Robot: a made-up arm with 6 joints. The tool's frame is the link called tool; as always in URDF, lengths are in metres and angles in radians. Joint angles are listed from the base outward. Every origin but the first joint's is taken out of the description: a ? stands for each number. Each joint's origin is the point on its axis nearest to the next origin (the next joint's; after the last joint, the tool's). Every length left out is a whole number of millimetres.
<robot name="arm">
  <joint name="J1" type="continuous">
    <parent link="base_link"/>
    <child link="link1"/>
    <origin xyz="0.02 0 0.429"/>
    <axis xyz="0 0 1"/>
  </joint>
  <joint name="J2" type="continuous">
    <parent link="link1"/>
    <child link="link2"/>
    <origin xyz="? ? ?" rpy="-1.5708 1.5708 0"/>
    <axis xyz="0 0 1"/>
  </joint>
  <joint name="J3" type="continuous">
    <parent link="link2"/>
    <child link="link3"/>
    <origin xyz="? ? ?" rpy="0 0 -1.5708"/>
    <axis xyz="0 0 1"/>
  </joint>
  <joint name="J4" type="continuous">
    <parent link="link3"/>
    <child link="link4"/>
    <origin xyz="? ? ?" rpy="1.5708 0 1.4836"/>
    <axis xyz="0 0 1"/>
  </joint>
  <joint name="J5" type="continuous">
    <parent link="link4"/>
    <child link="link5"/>
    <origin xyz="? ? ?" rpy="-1.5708 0 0"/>
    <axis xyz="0 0 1"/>
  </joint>
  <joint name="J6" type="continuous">
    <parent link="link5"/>
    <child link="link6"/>
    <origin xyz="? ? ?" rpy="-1.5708 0 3.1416"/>
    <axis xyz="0 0 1"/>
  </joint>
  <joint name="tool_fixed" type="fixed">
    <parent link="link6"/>
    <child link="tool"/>
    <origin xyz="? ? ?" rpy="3.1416 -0.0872 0"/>
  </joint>
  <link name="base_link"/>
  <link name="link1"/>
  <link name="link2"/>
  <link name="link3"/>
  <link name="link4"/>
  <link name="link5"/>
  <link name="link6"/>
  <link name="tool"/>
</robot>
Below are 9 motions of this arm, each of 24 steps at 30 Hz.
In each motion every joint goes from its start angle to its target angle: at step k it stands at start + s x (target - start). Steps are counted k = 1, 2, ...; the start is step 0. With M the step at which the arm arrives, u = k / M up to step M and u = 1 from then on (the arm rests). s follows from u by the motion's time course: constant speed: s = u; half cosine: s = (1 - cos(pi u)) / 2; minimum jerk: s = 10 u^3 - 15 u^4 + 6 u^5.
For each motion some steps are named. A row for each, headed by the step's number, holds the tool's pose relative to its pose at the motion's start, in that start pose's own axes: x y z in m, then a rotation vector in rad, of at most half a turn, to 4 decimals.
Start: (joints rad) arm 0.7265 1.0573 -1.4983 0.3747 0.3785 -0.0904
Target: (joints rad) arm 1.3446 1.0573 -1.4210 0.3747 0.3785 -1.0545
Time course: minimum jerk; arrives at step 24
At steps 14, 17, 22, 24:
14: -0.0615 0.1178 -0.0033 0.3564 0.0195 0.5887
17: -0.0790 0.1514 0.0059 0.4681 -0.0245 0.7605
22: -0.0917 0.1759 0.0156 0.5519 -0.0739 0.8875
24: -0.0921 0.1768 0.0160 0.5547 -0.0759 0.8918

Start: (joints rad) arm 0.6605 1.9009 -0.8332 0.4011 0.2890 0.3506
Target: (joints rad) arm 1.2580 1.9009 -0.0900 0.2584 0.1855 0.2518
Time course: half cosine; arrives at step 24
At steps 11, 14, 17, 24:
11: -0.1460 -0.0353 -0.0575 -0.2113 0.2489 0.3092
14: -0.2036 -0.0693 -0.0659 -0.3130 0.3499 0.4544
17: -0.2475 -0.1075 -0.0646 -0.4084 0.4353 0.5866
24: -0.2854 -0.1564 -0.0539 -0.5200 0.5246 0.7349

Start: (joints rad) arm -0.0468 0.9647 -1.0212 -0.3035 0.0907 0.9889
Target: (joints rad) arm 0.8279 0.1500 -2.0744 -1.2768 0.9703 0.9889
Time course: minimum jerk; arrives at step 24
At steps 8, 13, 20, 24:
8: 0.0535 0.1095 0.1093 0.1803 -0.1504 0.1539
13: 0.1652 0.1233 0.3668 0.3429 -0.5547 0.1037
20: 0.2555 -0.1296 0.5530 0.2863 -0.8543 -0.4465
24: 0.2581 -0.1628 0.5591 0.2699 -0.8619 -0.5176

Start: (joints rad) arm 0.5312 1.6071 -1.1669 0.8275 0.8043 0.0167
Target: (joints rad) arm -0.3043 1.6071 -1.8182 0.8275 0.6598 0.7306
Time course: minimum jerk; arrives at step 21
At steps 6, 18, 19, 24:
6: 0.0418 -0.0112 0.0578 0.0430 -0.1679 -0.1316
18: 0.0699 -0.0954 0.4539 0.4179 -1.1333 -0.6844
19: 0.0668 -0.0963 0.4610 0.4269 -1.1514 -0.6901
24: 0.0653 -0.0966 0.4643 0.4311 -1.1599 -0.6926

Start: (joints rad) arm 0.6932 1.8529 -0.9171 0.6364 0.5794 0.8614
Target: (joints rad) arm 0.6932 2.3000 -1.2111 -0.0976 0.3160 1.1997
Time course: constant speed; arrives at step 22
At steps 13, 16, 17, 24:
13: 0.0277 0.0080 -0.0464 -0.0942 -0.2365 0.1557
16: 0.0322 0.0089 -0.0582 -0.1061 -0.2799 0.2004
17: 0.0335 0.0091 -0.0622 -0.1094 -0.2933 0.2159
24: 0.0385 0.0090 -0.0833 -0.1212 -0.3510 0.2980

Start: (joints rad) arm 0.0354 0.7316 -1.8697 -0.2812 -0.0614 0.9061
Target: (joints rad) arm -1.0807 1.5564 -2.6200 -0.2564 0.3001 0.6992
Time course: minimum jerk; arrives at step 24
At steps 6, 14, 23, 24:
6: -0.0158 -0.0093 -0.0150 -0.0741 0.0104 0.1229
14: -0.0458 -0.1174 -0.0591 -0.5116 0.0209 0.7433
23: -0.0016 -0.1960 -0.0431 -0.8230 -0.0172 1.0978
24: -0.0014 -0.1962 -0.0430 -0.8236 -0.0173 1.0985

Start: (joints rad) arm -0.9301 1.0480 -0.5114 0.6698 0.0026 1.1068
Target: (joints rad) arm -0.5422 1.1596 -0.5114 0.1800 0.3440 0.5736
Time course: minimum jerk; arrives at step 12
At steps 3, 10, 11, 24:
3: -0.0200 -0.0070 -0.0076 -0.0593 0.0494 0.1192
10: -0.1724 -0.1025 -0.0232 -0.4345 0.4962 1.1553
11: -0.1767 -0.1068 -0.0223 -0.4440 0.5126 1.1931
24: -0.1774 -0.1075 -0.0221 -0.4456 0.5154 1.1994

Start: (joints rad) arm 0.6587 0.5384 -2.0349 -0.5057 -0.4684 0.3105
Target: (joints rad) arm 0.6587 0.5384 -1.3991 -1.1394 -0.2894 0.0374
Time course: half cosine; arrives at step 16
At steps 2, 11, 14, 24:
2: -0.0116 0.0039 0.0001 0.0098 0.0330 0.0275
11: -0.2255 0.0761 0.0744 0.3489 0.5962 0.5497
14: -0.2691 0.0917 0.1125 0.4759 0.7049 0.6721
24: -0.2774 0.0947 0.1211 0.5041 0.7254 0.6968

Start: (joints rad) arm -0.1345 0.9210 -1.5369 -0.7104 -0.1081 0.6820
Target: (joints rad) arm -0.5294 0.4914 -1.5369 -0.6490 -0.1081 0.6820
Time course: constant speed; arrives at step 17
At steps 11, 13, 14, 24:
11: 0.1135 -0.0140 0.0852 -0.1743 -0.2634 0.1696
13: 0.1309 -0.0083 0.1031 -0.1992 -0.3109 0.2059
14: 0.1391 -0.0045 0.1121 -0.2109 -0.3345 0.2247
24: 0.1615 0.0104 0.1395 -0.2425 -0.4048 0.2833

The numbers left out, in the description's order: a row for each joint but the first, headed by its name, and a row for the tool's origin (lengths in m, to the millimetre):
J2: 0.01 -0.01 0
J3: -0.051 0.17 0
J4: 0.308 -0.068 0
J5: -0.026 -0.006 0
J6: -0.02 -0.101 0
tool: 0.01 -0.024 0

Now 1 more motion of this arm.
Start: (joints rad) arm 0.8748 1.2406 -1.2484 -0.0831 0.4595 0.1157
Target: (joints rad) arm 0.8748 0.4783 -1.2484 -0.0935 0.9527 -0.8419
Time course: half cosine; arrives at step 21
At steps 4, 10, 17, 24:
4: 0.0094 0.0000 0.0259 -0.0107 -0.0235 0.0808
10: 0.0299 -0.0029 0.1421 -0.0782 -0.1205 0.4249
17: 0.0113 -0.0124 0.2808 -0.2027 -0.2207 0.8243
24: 0.0026 -0.0150 0.3063 -0.2318 -0.2372 0.8994

